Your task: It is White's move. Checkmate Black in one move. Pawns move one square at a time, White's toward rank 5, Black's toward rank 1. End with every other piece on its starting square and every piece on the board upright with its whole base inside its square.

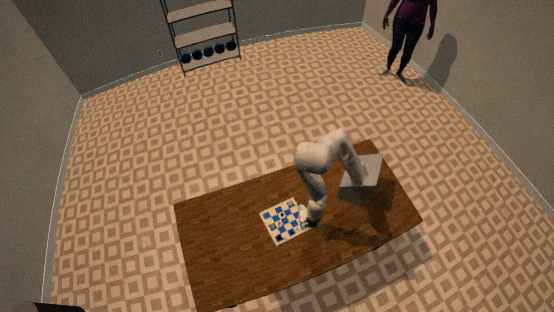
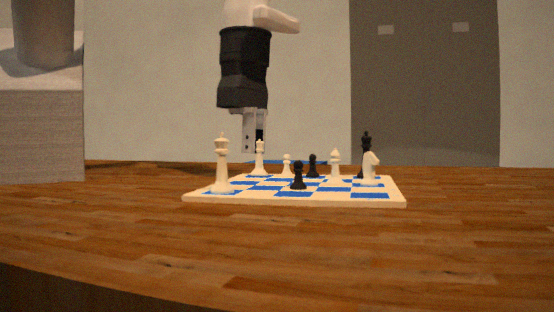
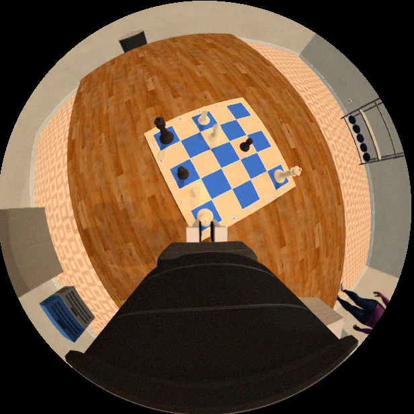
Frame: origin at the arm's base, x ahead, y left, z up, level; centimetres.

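Seen in the pictures: gripper, between the fingertips: (image 1: 306,224) (image 2: 253,153); arm's base, origin of its link: (image 1: 360,176) (image 2: 45,55).
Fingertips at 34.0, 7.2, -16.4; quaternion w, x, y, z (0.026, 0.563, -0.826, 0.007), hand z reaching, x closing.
Pixels of each thing's top centre, then the offset from my fingertips to it, as dx, dy, dz. Level surfaces: height alone.
- white queen, centre of its top: (image 2: 259,138) +1.1, -0.4, +2.1
- board, centre of its top: (image 2: 304,184) (image 1: 285,220) +9.4, -7.7, -3.2
- white pawn, centre of its top: (image 2: 286,154) +5.2, -0.6, -0.1
- black king, centre of its top: (image 2: 366,131) +16.2, +0.4, +3.1
- white king, centre of its top: (image 2: 221,132) +2.5, -16.1, +3.1
- white knight, centre of its top: (image 2: 370,151) +17.1, -6.9, +0.8
- white bishop, centre of its top: (image 2: 335,147) +13.1, -7.2, +1.2
- wooden table, height of its surface: dz -3.8
My gripper (image 2: 255,150) (image 3: 205,227) is shut on the head of the white queen (image 2: 259,164) (image 3: 205,217), which is upright at the blue corner square of the board (image 1: 278,243) (image 2: 295,202) (image 3: 227,205). The white pawn (image 2: 286,165) (image 3: 196,191) stands beside it, then a black pawn (image 2: 312,167) (image 3: 182,173). The black king (image 2: 366,142) (image 3: 166,136) stands at the far end of that edge. The white king (image 2: 222,172) (image 3: 280,176) stands at another corner. Whether the queen's base touches the board is unclear.
The white knight (image 2: 369,170) (image 3: 203,120) stands near the white bishop (image 2: 335,167) (image 3: 214,134). Another black pawn (image 2: 298,177) (image 3: 245,146) stands further inside the board. The arm's pedestal (image 1: 361,187) (image 2: 40,135) is on the wooden table (image 1: 220,240). A person (image 1: 410,30) stands near the wall.
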